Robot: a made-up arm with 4 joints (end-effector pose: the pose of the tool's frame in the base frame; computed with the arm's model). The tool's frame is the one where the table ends.
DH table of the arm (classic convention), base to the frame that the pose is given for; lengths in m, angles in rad. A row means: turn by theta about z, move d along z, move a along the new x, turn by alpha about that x. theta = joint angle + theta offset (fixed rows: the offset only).
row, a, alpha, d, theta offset
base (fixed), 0, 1.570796, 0.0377, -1.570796
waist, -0.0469, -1.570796, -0.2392, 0
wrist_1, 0.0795, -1.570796, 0.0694, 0
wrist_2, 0.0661, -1.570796, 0.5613, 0
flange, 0.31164, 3.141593, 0, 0.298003
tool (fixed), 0, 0, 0.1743, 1.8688
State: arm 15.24 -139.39 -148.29 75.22
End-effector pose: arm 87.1 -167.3 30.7 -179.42 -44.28 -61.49
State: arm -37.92 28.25 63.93 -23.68
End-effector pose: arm 955.1 98.9 -128.0 100.54 -40.28 18.57
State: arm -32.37 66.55 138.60 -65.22
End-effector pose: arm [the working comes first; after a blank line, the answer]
Working (the frame after each row of the table, in the pose's form):
after base (fixed): 0.0 0.0 37.7 90.00 0.00 -90.00
after waist: 239.2 39.6 62.8 0.00 32.37 -90.00
after wrist_1: 312.1 -24.3 104.5 -59.82 12.30 -20.12
after wrist_2: 490.0 450.7 353.8 -32.38 23.50 138.62
after flange: 439.3 756.6 384.9 141.11 -5.73 99.41

545.0 787.9 249.9 -160.20 -34.60 -15.91
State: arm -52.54 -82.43 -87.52 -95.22
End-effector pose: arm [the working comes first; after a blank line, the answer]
Working (the frame after each row of the table, in the pose's form):
after base (fixed): 0.0 0.0 37.7 90.00 0.00 -90.00
after waist: 239.2 28.5 74.9 0.00 52.54 -90.00
after wrist_1: 160.4 -32.9 108.8 -142.30 6.00 -175.38
after wrist_2: 231.5 -424.0 -293.0 99.44 -37.09 -93.08
after flange: 268.9 -658.9 -494.4 -80.13 40.25 -80.94

441.6 -650.9 -471.6 81.13 31.94 87.92
